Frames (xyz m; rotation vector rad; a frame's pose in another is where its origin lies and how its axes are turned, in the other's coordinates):
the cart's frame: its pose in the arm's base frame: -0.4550 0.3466 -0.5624 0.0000 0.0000 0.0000
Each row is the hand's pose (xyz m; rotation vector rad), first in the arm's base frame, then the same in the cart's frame.
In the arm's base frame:
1: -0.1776 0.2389 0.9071 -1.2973 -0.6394 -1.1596
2: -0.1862 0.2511 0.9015 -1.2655 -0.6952 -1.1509
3: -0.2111 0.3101 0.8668 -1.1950 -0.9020 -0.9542
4: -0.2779 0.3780 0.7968 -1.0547 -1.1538 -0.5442
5: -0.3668 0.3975 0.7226 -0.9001 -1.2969 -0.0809
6: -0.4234 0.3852 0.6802 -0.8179 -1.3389 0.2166
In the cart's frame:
1: 0.2774 -0.1077 1.4695 -1.2973 -0.6394 -1.1596
2: 0.2688 -0.0955 1.4639 -1.2655 -0.6952 -1.1509
3: 0.2439 -0.0365 1.4292 -1.1950 -0.9020 -0.9542
4: 0.1771 0.0314 1.3592 -1.0547 -1.1538 -0.5442
5: 0.0882 0.0509 1.2850 -0.9001 -1.2969 -0.0809
6: 0.0316 0.0386 1.2426 -0.8179 -1.3389 0.2166

